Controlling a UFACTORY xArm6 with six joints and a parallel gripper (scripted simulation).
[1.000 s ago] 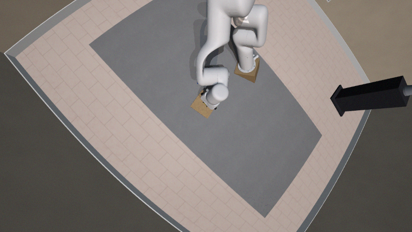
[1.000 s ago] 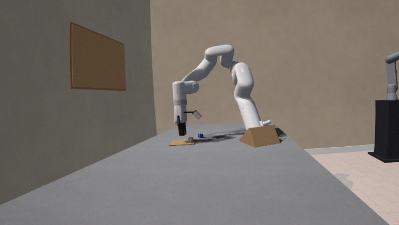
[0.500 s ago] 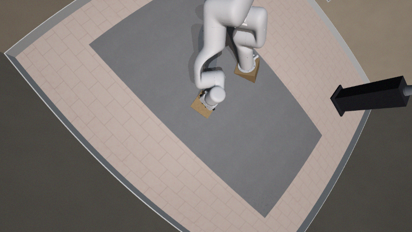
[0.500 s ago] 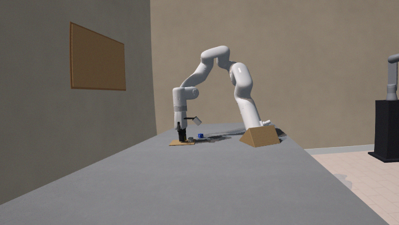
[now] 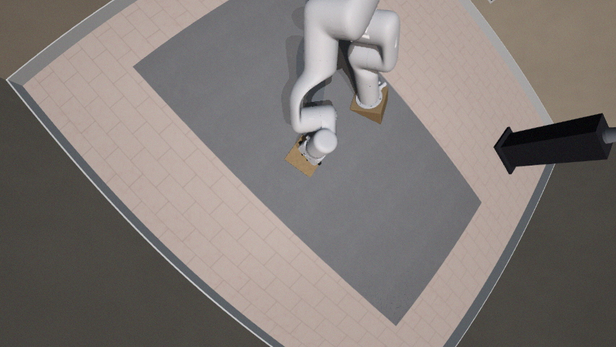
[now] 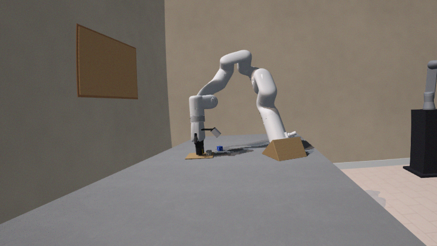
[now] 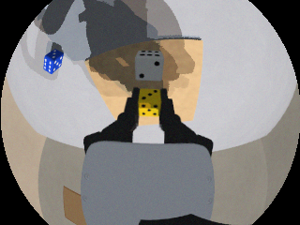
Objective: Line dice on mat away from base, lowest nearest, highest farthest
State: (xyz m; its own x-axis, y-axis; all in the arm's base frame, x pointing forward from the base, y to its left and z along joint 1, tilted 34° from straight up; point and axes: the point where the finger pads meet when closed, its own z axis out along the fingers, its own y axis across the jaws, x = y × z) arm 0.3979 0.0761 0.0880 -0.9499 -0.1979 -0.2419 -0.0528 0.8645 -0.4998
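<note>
The yellow die lies 10 mm below my hand. From my hand the other things lie so: blue die 140 mm to the right, 70 mm behind, 20 mm below; then tan mat 30 mm below; then white die 50 mm behind, 10 mm below.
</note>
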